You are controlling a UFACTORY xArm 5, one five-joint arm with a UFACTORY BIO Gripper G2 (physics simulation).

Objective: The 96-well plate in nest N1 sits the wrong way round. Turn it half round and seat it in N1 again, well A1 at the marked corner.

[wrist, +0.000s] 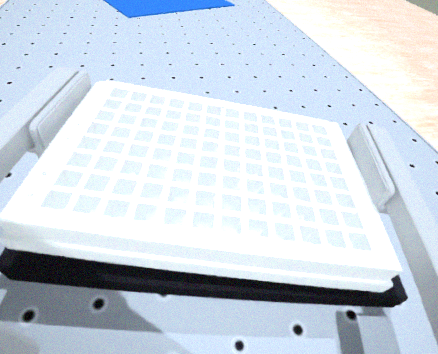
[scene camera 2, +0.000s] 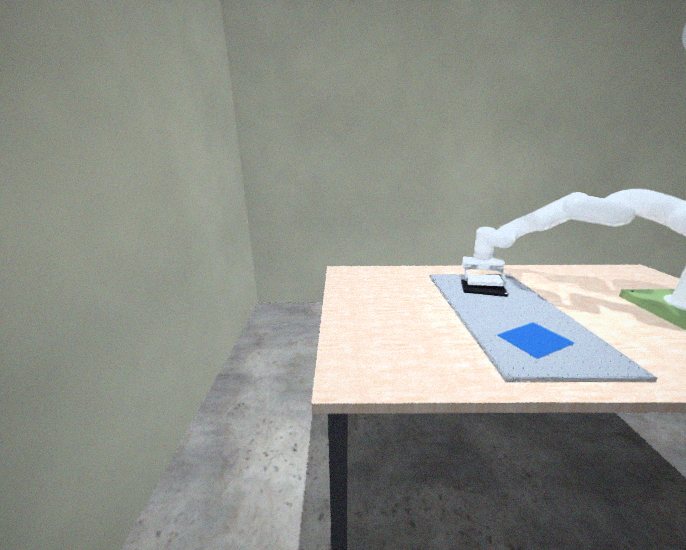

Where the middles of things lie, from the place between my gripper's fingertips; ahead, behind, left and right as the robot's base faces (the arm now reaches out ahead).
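The flat blue square (scene camera 2: 537,341) sits 350 mm to the left of my hand, 50 mm behind it and 40 mm below it. As for the white 96-well plate (wrist: 139,176), I find it 10 mm behind my hand, 30 mm to the right of it and 10 mm below it.
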